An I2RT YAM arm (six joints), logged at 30 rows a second.
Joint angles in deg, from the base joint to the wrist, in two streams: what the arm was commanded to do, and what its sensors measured. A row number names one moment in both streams.
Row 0, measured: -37.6 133.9 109.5 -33.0 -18.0 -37.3
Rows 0 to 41, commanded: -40.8 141.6 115.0 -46.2 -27.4 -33.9; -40.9 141.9 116.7 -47.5 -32.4 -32.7; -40.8 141.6 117.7 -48.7 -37.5 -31.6; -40.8 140.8 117.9 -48.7 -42.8 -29.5; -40.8 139.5 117.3 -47.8 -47.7 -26.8; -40.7 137.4 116.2 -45.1 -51.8 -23.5; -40.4 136.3 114.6 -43.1 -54.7 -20.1; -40.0 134.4 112.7 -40.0 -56.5 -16.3; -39.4 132.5 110.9 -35.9 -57.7 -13.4; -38.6 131.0 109.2 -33.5 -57.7 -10.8; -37.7 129.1 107.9 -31.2 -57.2 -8.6; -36.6 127.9 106.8 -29.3 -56.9 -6.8; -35.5 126.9 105.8 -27.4 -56.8 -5.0; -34.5 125.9 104.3 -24.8 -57.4 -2.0; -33.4 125.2 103.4 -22.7 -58.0 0.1; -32.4 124.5 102.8 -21.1 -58.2 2.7; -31.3 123.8 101.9 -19.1 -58.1 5.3; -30.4 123.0 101.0 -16.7 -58.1 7.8; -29.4 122.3 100.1 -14.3 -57.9 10.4; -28.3 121.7 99.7 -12.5 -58.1 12.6; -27.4 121.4 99.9 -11.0 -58.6 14.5; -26.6 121.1 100.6 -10.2 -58.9 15.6; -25.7 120.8 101.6 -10.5 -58.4 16.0; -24.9 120.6 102.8 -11.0 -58.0 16.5; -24.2 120.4 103.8 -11.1 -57.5 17.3; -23.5 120.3 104.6 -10.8 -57.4 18.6; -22.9 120.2 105.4 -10.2 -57.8 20.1; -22.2 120.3 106.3 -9.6 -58.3 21.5; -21.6 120.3 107.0 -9.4 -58.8 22.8; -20.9 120.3 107.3 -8.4 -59.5 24.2; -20.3 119.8 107.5 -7.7 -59.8 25.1; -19.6 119.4 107.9 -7.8 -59.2 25.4; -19.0 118.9 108.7 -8.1 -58.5 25.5; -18.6 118.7 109.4 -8.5 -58.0 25.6; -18.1 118.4 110.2 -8.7 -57.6 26.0; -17.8 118.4 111.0 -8.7 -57.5 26.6; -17.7 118.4 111.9 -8.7 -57.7 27.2; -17.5 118.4 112.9 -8.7 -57.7 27.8; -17.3 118.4 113.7 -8.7 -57.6 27.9; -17.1 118.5 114.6 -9.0 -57.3 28.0; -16.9 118.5 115.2 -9.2 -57.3 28.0; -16.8 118.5 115.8 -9.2 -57.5 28.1
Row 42, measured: -17.4 123.9 110.8 -12.1 -56.5 25.9
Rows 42 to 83, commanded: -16.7 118.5 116.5 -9.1 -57.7 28.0; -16.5 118.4 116.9 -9.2 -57.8 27.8; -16.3 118.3 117.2 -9.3 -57.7 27.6; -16.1 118.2 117.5 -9.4 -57.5 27.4; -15.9 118.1 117.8 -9.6 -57.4 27.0; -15.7 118.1 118.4 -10.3 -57.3 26.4; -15.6 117.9 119.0 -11.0 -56.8 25.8; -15.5 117.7 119.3 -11.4 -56.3 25.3; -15.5 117.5 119.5 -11.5 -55.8 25.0; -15.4 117.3 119.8 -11.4 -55.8 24.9; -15.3 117.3 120.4 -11.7 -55.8 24.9; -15.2 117.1 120.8 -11.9 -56.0 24.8; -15.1 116.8 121.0 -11.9 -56.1 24.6; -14.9 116.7 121.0 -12.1 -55.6 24.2; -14.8 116.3 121.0 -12.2 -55.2 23.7; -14.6 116.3 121.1 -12.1 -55.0 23.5; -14.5 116.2 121.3 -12.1 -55.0 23.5; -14.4 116.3 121.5 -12.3 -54.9 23.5; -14.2 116.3 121.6 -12.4 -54.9 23.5; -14.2 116.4 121.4 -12.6 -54.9 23.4; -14.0 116.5 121.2 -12.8 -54.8 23.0; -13.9 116.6 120.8 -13.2 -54.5 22.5; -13.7 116.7 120.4 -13.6 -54.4 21.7; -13.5 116.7 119.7 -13.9 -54.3 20.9; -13.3 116.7 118.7 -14.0 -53.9 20.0; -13.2 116.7 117.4 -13.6 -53.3 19.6; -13.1 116.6 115.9 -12.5 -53.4 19.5; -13.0 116.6 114.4 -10.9 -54.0 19.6; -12.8 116.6 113.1 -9.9 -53.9 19.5; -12.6 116.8 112.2 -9.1 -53.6 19.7; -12.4 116.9 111.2 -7.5 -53.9 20.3; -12.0 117.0 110.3 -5.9 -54.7 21.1; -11.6 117.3 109.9 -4.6 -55.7 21.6; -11.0 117.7 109.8 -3.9 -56.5 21.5; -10.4 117.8 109.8 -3.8 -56.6 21.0; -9.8 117.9 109.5 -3.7 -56.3 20.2; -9.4 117.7 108.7 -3.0 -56.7 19.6; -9.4 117.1 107.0 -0.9 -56.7 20.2; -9.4 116.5 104.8 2.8 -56.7 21.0; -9.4 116.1 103.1 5.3 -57.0 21.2; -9.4 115.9 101.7 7.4 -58.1 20.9; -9.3 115.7 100.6 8.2 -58.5 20.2
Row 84, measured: -9.8 119.4 104.7 -3.3 -55.1 21.1
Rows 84 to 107, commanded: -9.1 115.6 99.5 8.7 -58.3 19.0; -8.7 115.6 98.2 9.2 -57.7 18.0; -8.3 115.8 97.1 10.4 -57.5 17.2; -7.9 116.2 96.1 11.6 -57.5 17.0; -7.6 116.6 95.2 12.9 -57.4 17.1; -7.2 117.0 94.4 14.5 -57.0 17.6; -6.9 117.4 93.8 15.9 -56.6 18.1; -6.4 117.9 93.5 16.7 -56.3 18.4; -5.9 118.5 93.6 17.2 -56.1 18.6; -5.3 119.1 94.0 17.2 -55.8 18.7; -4.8 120.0 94.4 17.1 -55.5 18.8; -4.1 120.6 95.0 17.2 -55.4 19.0; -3.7 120.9 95.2 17.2 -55.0 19.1; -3.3 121.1 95.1 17.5 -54.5 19.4; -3.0 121.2 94.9 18.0 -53.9 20.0; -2.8 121.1 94.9 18.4 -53.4 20.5; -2.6 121.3 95.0 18.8 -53.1 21.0; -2.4 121.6 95.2 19.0 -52.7 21.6; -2.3 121.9 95.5 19.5 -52.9 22.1; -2.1 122.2 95.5 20.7 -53.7 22.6; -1.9 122.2 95.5 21.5 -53.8 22.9; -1.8 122.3 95.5 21.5 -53.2 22.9; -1.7 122.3 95.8 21.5 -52.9 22.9; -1.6 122.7 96.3 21.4 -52.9 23.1
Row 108, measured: -2.3 122.7 93.5 15.1 -53.3 21.6
